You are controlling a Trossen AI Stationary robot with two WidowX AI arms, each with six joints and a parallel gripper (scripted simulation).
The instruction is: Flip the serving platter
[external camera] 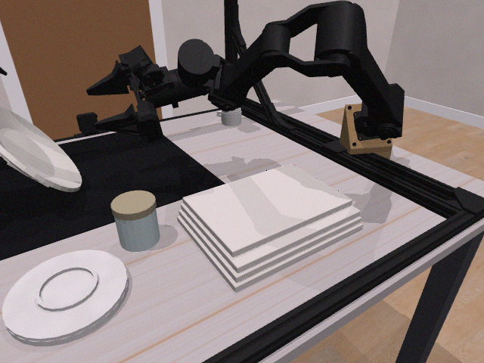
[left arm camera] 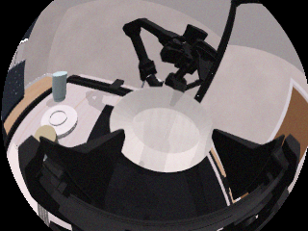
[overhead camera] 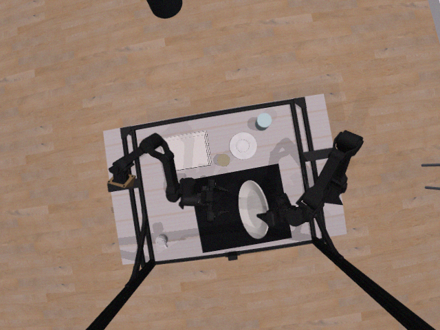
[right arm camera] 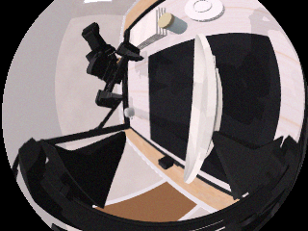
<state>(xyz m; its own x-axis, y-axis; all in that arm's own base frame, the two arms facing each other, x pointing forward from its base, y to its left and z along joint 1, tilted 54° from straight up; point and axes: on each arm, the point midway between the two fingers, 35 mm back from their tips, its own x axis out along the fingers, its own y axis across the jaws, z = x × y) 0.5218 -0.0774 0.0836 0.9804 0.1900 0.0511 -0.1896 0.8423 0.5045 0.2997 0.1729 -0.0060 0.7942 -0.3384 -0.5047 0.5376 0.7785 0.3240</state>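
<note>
Right now the white oval serving platter is 12 cm below my right hand, 5 cm to the left of it and 1 cm behind it. Round my right hand: tan-lidded jar 22 cm to the left, 22 cm ahead, 16 cm below; then round white plate 30 cm ahead, 19 cm below, 12 cm to the left; then black drying mat 20 cm below, 11 cm to the left, 3 cm behind.
My left gripper is now 160 mm to the left of the white oval serving platter, 90 mm above it and 40 mm past it. From my left hand the other things lie so: tan-lidded jar: 190 mm ahead, 130 mm below, 10 mm to the left; round white plate: 270 mm ahead, 150 mm below, 80 mm to the right; black drying mat: 160 mm below, 90 mm to the right, 60 mm behind.
</note>
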